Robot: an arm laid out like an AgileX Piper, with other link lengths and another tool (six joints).
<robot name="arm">
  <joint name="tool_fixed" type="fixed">
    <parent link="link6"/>
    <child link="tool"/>
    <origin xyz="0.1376 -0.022 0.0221" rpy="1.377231 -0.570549 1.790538"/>
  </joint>
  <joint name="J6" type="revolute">
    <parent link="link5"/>
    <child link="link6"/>
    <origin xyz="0.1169 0 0.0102" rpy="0 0 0"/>
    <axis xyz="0.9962 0 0.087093"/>
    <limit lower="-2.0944" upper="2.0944"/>
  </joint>
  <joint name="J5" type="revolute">
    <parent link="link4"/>
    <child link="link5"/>
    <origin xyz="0 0 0" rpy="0 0 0"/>
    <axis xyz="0 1 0"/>
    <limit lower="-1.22" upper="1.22"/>
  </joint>
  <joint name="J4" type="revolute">
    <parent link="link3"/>
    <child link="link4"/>
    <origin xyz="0.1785 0 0.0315" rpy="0 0 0"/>
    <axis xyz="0.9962 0 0.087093"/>
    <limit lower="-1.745" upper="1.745"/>
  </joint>
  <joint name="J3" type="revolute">
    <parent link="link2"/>
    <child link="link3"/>
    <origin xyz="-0.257 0 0.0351" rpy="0 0 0"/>
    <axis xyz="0 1 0"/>
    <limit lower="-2.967" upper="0"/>
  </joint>
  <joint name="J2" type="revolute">
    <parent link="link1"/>
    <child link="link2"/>
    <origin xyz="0 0 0" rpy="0 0 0"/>
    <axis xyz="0 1 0"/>
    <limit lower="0" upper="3.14"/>
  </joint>
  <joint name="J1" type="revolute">
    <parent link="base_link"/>
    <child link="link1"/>
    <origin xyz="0 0 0.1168" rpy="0 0 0"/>
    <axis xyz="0 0 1"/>
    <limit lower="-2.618" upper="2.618"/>
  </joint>
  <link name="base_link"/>
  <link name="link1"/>
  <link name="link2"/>
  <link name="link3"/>
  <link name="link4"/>
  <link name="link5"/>
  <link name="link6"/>
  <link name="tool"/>
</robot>
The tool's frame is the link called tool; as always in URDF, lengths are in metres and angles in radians.
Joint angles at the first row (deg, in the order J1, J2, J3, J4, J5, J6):
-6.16 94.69 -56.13 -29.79 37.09 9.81
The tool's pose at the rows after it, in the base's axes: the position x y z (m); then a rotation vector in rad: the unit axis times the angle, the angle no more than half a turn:
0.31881, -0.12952, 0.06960, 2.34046, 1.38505, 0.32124
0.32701, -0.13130, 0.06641, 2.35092, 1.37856, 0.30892
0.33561, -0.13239, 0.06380, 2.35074, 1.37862, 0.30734
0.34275, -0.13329, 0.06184, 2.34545, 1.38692, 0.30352
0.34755, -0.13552, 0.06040, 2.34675, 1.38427, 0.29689
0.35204, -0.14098, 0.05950, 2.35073, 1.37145, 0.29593
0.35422, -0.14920, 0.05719, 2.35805, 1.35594, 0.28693
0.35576, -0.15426, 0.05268, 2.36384, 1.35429, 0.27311
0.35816, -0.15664, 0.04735, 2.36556, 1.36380, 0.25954
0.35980, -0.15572, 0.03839, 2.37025, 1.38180, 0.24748
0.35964, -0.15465, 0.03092, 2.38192, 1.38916, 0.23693
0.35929, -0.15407, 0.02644, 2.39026, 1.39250, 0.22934
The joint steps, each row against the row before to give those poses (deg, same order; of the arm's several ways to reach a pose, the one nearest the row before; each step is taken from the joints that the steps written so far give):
0.27 2.38 -4.01 1.46 2.65 0.00
0.00 2.48 -2.77 0.26 0.93 0.00
0.00 2.03 -2.12 0.00 0.14 -0.05
0.00 1.61 -1.78 0.01 0.17 -0.48
-0.17 1.33 -1.59 0.00 0.43 -0.19
-0.82 1.21 -1.53 0.12 0.06 -0.41
-1.25 1.23 -1.21 -0.01 -0.06 -0.51
-0.75 1.32 -0.85 -0.06 -0.09 -0.47
-0.33 1.41 -0.82 -0.05 -0.11 -0.52
0.00 1.55 -0.12 0.00 -0.68 -0.24
0.00 1.16 -0.06 0.23 -0.31 0.00
0.00 0.72 -0.10 0.17 -0.07 0.00

